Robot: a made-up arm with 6 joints.
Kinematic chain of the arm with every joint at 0, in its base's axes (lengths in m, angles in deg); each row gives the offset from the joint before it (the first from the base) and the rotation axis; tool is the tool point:
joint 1: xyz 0 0 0.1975 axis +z
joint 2: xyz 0 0 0 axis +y
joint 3: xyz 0 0 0.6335 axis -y
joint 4: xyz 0 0 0 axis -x
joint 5: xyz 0.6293 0 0 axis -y
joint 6: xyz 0 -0.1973 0 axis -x
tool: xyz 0 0 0
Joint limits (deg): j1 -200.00..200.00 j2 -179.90..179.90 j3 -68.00..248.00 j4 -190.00..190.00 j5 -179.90..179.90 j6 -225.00..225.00
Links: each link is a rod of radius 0.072 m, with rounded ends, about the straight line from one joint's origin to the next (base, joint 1, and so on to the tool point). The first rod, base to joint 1, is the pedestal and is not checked.
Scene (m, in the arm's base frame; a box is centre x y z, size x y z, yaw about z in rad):
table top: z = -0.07
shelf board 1: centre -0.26 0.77 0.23 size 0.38 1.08 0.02 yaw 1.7
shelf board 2: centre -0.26 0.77 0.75 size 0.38 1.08 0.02 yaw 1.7
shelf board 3: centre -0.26 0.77 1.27 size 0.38 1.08 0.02 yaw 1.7
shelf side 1: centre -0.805 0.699 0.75 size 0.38 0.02 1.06 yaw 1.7
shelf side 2: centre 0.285 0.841 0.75 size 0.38 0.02 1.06 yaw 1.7
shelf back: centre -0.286 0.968 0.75 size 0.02 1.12 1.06 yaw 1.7
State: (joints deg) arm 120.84 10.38 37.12 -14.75 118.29 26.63
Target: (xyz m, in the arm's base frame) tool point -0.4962 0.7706 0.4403
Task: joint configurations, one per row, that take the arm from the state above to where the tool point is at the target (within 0.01 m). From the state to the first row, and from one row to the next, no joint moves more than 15 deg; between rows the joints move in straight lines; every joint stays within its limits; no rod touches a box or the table.
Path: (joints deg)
1: 127.09 -0.12 28.82 -18.89 118.29 26.63
2: 133.33 -10.62 20.51 -23.03 118.29 26.63
3: 139.58 -21.12 12.21 -27.17 118.29 26.63
4: 146.57 -13.84 -0.35 -31.33 118.29 26.63
5: 153.56 -6.56 -12.90 -35.48 118.29 26.63
6: 160.54 0.73 -25.46 -39.64 118.29 26.63
7: 151.75 11.18 -13.12 -34.22 118.29 26.63
8: 142.96 21.64 -0.77 -28.79 118.29 26.63
9: 134.18 32.09 11.57 -23.37 118.29 26.63

